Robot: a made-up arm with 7 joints.
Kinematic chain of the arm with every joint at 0, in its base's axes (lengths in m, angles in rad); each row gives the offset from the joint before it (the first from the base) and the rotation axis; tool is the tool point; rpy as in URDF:
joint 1: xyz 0 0 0.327 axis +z
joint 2: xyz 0 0 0 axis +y
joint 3: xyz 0 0 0.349 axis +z
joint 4: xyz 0.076 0 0 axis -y
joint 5: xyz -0.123 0 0.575 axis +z
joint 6: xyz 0 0 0 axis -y
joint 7: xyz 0.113 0 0 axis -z
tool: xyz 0 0 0 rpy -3.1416 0 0
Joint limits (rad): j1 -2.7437..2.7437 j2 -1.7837..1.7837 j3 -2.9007..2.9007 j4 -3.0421..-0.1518 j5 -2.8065..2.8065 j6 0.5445..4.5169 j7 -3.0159..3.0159
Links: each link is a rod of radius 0.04 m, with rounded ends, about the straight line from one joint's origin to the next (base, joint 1, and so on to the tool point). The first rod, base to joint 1, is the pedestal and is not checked.
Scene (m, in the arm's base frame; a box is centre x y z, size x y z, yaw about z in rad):
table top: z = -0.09
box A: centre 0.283 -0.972 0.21 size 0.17 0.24 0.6 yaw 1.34
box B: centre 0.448 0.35 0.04 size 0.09 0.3 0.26 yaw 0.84
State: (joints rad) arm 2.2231 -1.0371 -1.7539 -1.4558 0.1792 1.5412 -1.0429
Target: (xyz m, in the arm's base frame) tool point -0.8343 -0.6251 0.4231
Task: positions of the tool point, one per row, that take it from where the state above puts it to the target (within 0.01 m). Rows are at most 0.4 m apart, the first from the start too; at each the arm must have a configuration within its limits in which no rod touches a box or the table.
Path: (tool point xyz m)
1: 0.8854 -0.2407 0.5415
2: 0.7854 -0.4799 0.5933
3: 0.6193 -0.6791 0.6438
4: 0.4033 -0.8200 0.6923
5: 0.1579 -0.8911 0.7385
6: -0.2093 -0.9500 0.6256
7: -0.5599 -0.8498 0.5159
8: -0.8343 -0.6251 0.4231

